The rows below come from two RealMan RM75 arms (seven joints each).
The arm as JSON. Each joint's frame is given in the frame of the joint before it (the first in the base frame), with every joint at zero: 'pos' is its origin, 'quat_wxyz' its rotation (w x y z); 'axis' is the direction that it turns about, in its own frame. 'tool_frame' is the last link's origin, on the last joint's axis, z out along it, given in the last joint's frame.
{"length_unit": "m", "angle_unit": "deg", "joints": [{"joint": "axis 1", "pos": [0.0, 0.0, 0.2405], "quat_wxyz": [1.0, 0.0, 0.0, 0.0], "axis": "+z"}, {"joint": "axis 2", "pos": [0.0, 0.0, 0.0], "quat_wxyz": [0.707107, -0.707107, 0.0, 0.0], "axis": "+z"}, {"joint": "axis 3", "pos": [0.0, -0.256, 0.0], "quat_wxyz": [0.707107, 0.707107, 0.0, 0.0], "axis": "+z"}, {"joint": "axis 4", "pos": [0.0, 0.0, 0.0], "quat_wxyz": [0.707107, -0.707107, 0.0, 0.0], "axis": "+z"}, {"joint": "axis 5", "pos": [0.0, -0.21, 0.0], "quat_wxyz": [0.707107, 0.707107, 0.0, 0.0], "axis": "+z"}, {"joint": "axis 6", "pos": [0.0, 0.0, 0.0], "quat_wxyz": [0.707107, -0.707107, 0.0, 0.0], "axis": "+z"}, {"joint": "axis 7", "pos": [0.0, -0.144, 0.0], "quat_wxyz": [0.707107, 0.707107, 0.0, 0.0], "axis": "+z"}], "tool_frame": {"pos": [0.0, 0.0, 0.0], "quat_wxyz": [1.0, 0.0, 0.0, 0.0]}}
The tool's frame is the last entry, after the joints.
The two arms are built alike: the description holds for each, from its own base.
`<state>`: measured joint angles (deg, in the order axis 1, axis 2, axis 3, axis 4, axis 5, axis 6, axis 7); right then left.
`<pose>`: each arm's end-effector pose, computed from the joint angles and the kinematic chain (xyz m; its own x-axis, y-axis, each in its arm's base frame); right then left.
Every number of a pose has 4 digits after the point.
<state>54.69 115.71 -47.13 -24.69 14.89 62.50 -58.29 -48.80 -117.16 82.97 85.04 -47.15 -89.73 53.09</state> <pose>0.2653 0.4174 -0.0215 0.6987 -0.6769 0.2316 -0.5241 -0.7046 -0.4784 -0.0337 0.3616 -0.0005 0.9854 -0.0468 -0.1639 -0.0820 -0.9731 -0.2151</pose>
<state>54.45 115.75 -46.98 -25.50 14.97 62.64 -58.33 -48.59 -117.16 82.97 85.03 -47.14 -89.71 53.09</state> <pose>0.2649 0.4187 -0.0193 0.7014 -0.6767 0.2239 -0.5227 -0.7019 -0.4838 -0.0350 0.3615 -0.0005 0.9855 -0.0431 -0.1639 -0.0784 -0.9734 -0.2154</pose>
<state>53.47 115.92 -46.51 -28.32 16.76 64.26 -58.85 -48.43 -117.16 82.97 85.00 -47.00 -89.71 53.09</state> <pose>0.2612 0.4202 -0.0141 0.7110 -0.6777 0.1874 -0.5365 -0.6952 -0.4784 -0.0364 0.3616 -0.0005 0.9854 -0.0395 -0.1659 -0.0755 -0.9733 -0.2166</pose>
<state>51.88 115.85 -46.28 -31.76 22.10 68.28 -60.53 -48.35 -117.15 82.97 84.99 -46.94 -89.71 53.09</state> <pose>0.2530 0.4176 -0.0093 0.7276 -0.6748 0.1236 -0.5751 -0.6982 -0.4263 -0.0371 0.3617 -0.0004 0.9853 -0.0377 -0.1669 -0.0741 -0.9733 -0.2173</pose>
